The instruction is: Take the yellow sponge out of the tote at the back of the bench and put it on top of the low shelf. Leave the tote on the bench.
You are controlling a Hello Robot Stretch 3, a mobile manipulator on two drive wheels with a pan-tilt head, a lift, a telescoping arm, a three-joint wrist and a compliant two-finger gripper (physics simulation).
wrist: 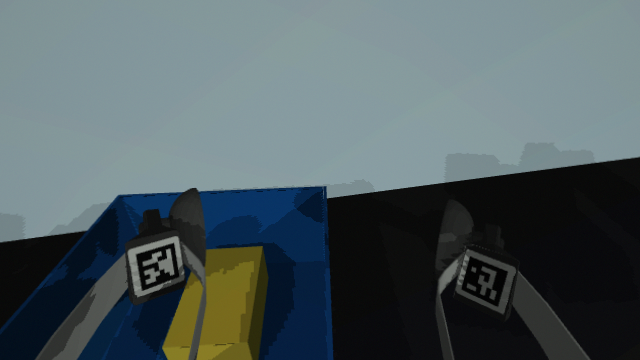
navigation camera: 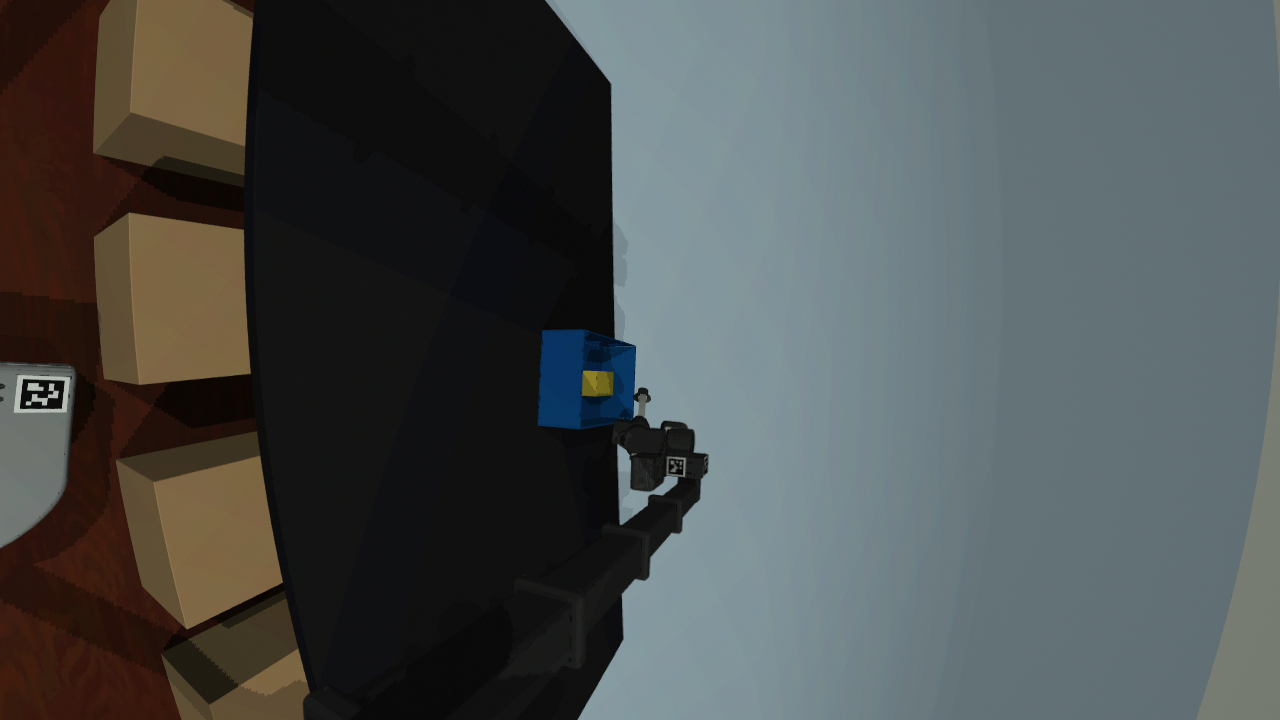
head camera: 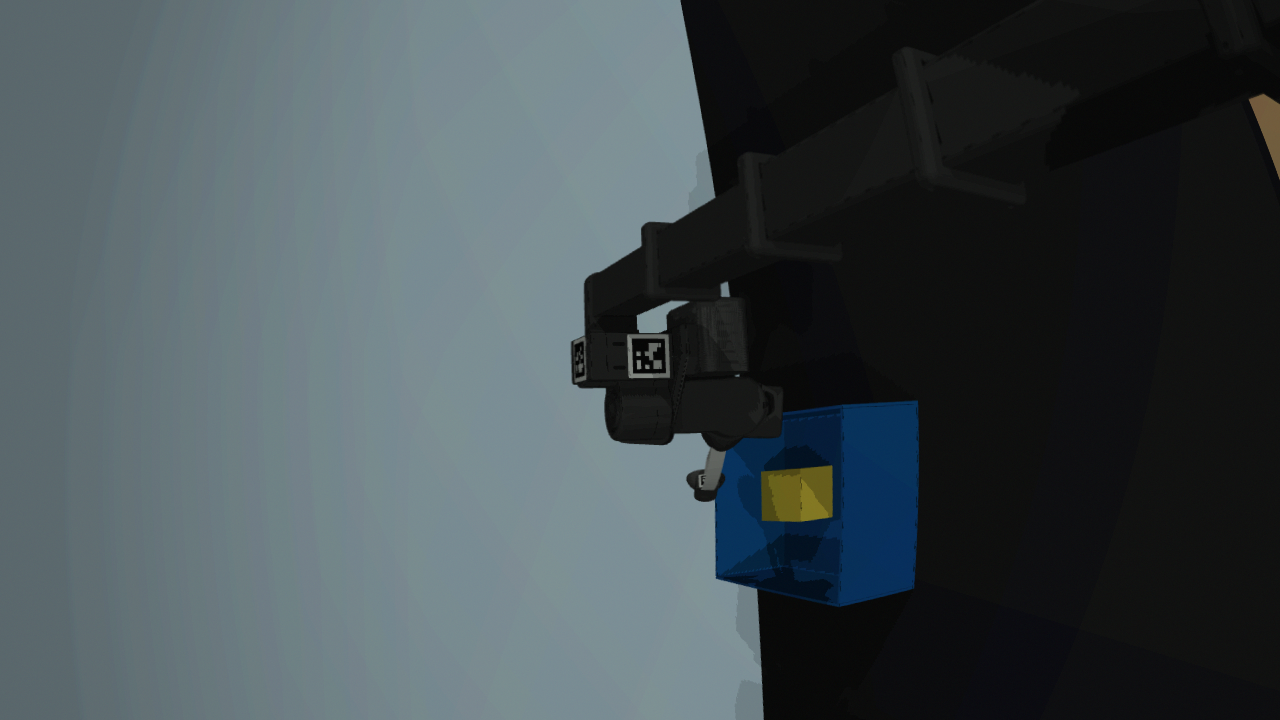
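Frame: origin at the robot's base, x ahead, y left, z up, level; centimetres.
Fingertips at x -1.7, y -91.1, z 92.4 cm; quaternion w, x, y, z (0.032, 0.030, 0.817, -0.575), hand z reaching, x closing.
Offsets run from my fingertips to a thing's top centre. Level surfaces: height alone.
The yellow sponge {dx +9.2, dy -5.3, dz -11.4 cm} (head camera: 796, 494) (navigation camera: 597, 383) (wrist: 225, 285) lies inside the blue tote {dx +9.7, dy +2.3, dz -6.2 cm} (head camera: 879, 501) (navigation camera: 561, 380) (wrist: 260, 202), which stands near the back edge of the black bench {dz -16.2 cm} (head camera: 1029, 358) (navigation camera: 402, 268) (wrist: 575, 225). My gripper (wrist: 321, 221) is open and empty. In the wrist view its left finger overlaps the sponge's left side, and its right finger is over the bench, outside the tote's right wall. In the head view one fingertip shows beside the tote's back side; the wrist hides the other finger. I cannot make out the low shelf.
The telescoping arm (head camera: 832, 170) (navigation camera: 572, 591) reaches across the bench. A pale wall (head camera: 358, 358) (navigation camera: 805, 313) (wrist: 320, 90) is behind the bench. Several beige blocks, one of them a beige block (navigation camera: 187, 304), stand along the bench's front edge, on the reddish-brown floor {dz -92.4 cm} (navigation camera: 44, 223).
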